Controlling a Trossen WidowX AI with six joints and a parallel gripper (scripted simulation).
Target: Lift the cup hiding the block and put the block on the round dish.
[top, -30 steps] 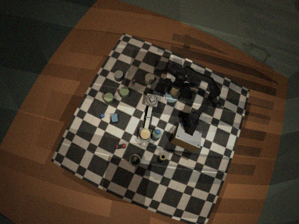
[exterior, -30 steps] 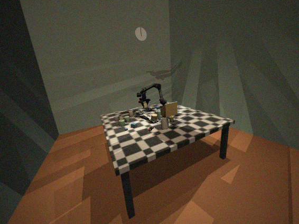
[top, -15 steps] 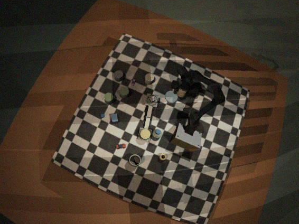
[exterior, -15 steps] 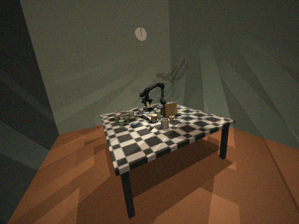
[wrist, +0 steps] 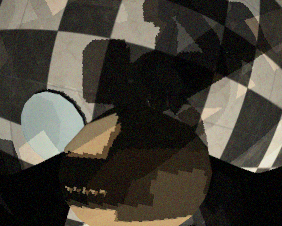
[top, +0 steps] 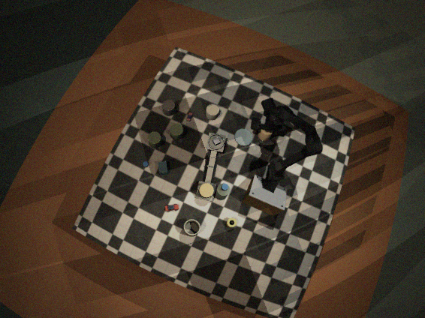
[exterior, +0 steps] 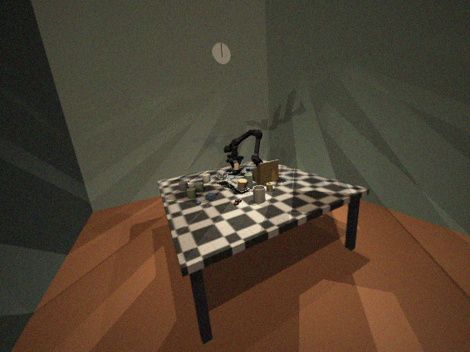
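My gripper tip is 10 cm short of the pale blue round dish, 4 cm to the right of it and 7 cm above it. Round my gripper tip: small balance: 19 cm ahead, 29 cm to the left, 5 cm below; blue cube: 40 cm ahead, 41 cm to the left, 6 cm below; cup: 14 cm ahead, 44 cm to the left, 2 cm below.
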